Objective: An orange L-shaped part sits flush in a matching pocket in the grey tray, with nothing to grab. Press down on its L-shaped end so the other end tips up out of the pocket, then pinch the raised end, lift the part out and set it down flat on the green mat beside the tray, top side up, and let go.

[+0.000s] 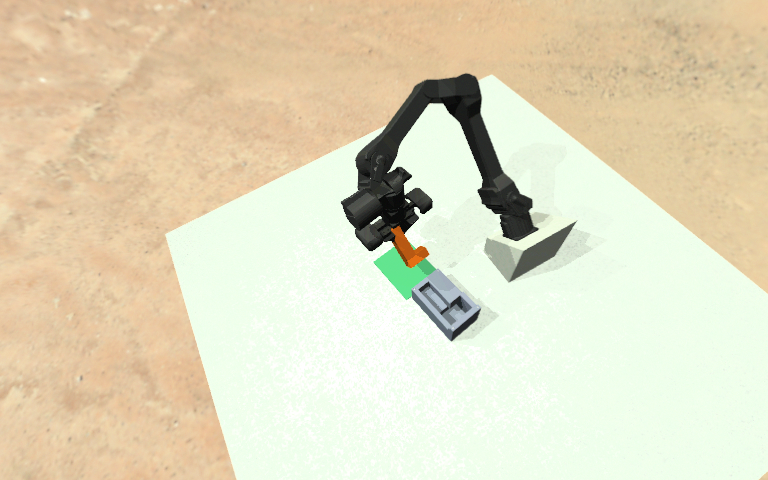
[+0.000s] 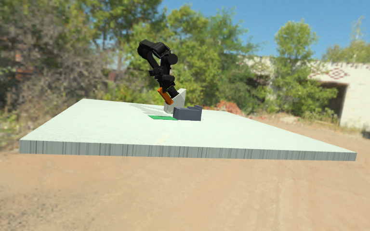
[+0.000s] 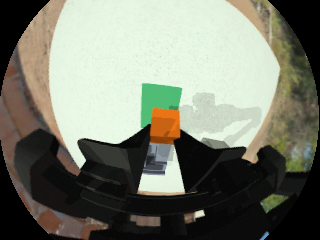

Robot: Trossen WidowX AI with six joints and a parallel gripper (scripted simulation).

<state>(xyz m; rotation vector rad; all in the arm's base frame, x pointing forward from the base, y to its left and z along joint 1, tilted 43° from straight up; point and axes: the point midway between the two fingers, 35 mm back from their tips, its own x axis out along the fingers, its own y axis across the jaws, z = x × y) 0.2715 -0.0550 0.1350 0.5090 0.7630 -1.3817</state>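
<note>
Right now my gripper tip is 10 mm past the green mat, 20 mm to the right of it and 160 mm above it. Round my gripper tip: orange L-shaped part (20 mm behind, 30 mm to the left, 30 mm below).
</note>
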